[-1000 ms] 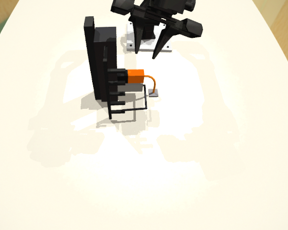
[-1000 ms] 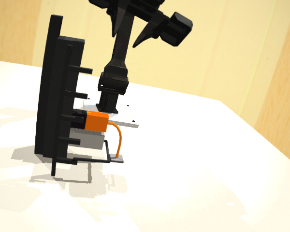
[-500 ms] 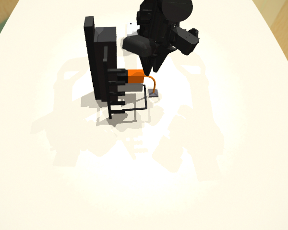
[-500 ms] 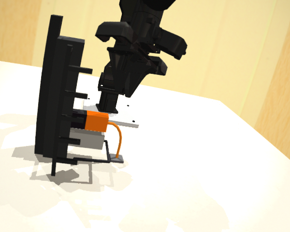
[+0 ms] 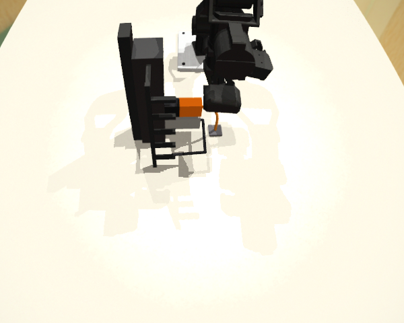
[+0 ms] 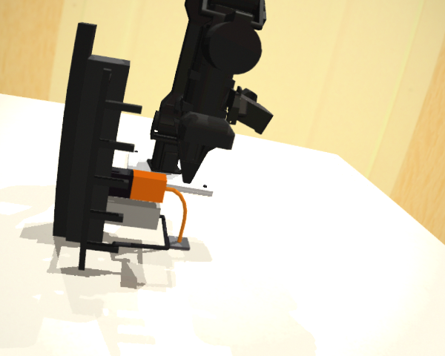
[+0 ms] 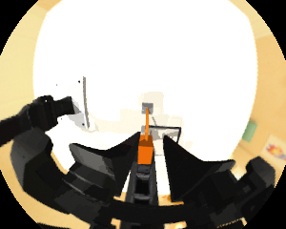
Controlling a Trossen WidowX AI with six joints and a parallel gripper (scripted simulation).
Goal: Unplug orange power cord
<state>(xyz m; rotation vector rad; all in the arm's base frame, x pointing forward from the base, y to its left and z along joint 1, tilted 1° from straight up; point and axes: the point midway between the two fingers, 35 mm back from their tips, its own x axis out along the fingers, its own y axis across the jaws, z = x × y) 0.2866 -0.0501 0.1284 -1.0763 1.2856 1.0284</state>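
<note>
Right now my gripper tip is 7 cm to the left of the orange plug, 1 cm past it and 1 cm above it. The rest, counted from my gripper tip: grey anchor block (11 cm below, 1 cm to the left).
</note>
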